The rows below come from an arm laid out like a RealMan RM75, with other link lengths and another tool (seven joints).
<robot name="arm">
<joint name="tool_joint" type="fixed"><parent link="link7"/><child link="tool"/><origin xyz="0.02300 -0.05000 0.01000" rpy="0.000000 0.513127 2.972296"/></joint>
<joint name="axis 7" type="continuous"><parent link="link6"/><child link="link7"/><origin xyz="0.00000 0.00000 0.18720" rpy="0.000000 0.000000 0.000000"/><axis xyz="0 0 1"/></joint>
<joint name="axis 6" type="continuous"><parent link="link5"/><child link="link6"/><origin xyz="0.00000 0.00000 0.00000" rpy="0.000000 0.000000 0.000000"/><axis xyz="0 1 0"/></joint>
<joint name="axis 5" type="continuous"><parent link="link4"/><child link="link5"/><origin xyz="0.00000 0.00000 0.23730" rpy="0.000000 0.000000 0.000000"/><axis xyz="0 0 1"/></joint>
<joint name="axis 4" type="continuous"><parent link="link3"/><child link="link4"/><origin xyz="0.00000 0.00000 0.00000" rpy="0.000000 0.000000 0.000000"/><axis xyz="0 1 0"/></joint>
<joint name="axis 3" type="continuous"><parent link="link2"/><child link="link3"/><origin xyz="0.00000 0.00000 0.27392" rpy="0.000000 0.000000 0.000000"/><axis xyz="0 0 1"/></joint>
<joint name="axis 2" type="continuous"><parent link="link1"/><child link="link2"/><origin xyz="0.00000 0.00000 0.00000" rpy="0.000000 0.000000 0.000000"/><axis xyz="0 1 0"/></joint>
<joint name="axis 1" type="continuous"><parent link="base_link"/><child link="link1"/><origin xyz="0.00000 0.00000 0.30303" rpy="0.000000 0.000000 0.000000"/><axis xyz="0 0 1"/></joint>
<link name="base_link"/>
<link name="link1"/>
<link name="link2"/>
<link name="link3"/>
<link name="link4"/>
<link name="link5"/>
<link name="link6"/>
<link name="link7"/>
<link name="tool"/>
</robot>
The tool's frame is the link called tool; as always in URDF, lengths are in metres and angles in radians. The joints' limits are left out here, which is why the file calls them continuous.
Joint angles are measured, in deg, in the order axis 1, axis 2, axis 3, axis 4, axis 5, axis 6, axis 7. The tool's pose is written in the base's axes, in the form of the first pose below.
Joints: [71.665, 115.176, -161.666, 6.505, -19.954, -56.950, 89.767]
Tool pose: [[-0.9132 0.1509 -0.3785 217.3], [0.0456 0.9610 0.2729 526.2], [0.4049 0.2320 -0.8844 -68.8], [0 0 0 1]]
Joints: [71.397, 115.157, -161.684, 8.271, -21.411, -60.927, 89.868]
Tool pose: [[-0.9174 0.1588 -0.3649 225.2], [0.0742 0.9691 0.2351 517.7], [0.3910 0.1886 -0.9009 -64.8], [0 0 0 1]]
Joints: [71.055, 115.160, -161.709, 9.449, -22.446, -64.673, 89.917]
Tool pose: [[-0.9173 0.1704 -0.3599 231.0], [0.1049 0.9753 0.1943 507.5], [0.3842 0.1404 -0.9125 -63.5], [0 0 0 1]]
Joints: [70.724, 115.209, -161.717, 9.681, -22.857, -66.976, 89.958]
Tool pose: [[-0.9138 0.1802 -0.3640 233.2], [0.1278 0.9782 0.1634 499.0], [0.3855 0.1028 -0.9170 -65.6], [0 0 0 1]]
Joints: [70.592, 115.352, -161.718, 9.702, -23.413, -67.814, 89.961]
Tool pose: [[-0.9147 0.1811 -0.3612 234.7], [0.1363 0.9798 0.1462 494.5], [0.3804 0.0845 -0.9209 -67.6], [0 0 0 1]]
